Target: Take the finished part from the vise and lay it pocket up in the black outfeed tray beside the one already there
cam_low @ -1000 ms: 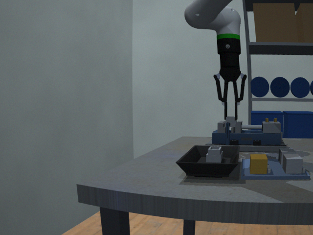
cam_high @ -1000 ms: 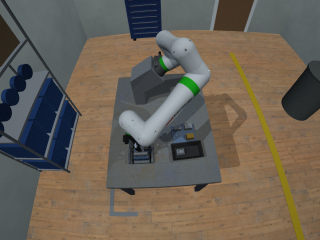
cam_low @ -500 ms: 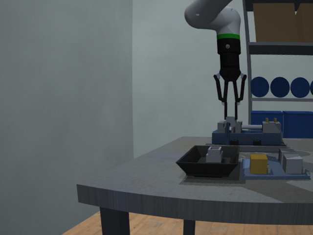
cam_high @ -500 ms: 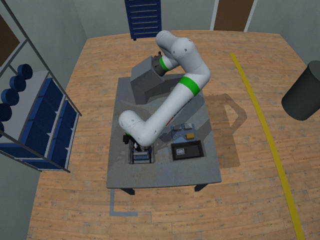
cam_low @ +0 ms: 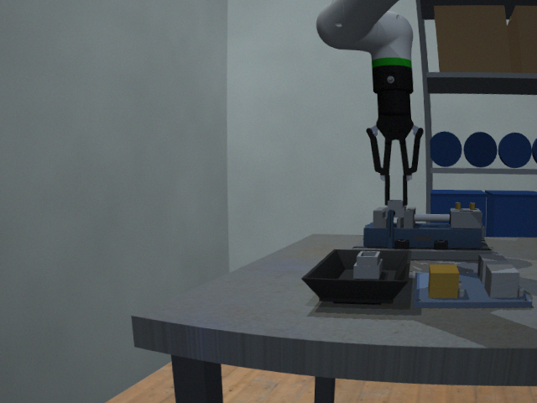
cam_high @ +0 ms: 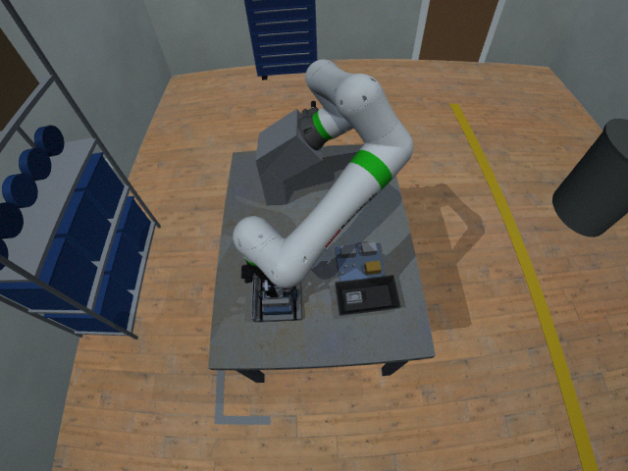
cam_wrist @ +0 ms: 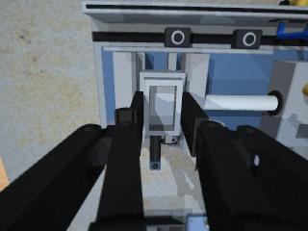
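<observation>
My gripper is now 4 cm above the pocketed block. Round my hand: yellow block: 39 cm to the left, 13 cm behind, 11 cm below; then blue fixture plate: 34 cm to the left, 16 cm behind, 13 cm below.
</observation>
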